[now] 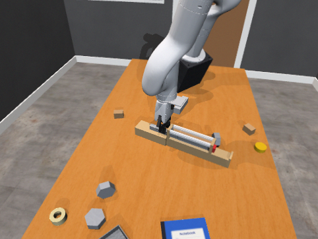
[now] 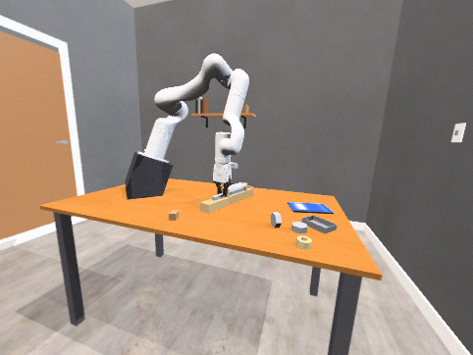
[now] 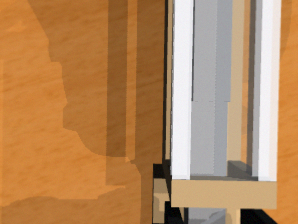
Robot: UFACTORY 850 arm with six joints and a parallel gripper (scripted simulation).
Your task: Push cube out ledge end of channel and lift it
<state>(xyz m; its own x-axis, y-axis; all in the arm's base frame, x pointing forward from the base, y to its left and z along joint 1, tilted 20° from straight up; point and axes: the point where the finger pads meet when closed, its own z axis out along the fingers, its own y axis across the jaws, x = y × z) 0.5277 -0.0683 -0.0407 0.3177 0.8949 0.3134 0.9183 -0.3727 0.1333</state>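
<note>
Now: the grey rod 3 cm below my hand. From my hand the other things lie so: tan cube 25 cm to the right, 14 cm behind, 7 cm below; red cube 21 cm to the left, 7 cm ahead, 3 cm below; yellow disc 44 cm to the left, 7 cm below, 1 cm behind.
</note>
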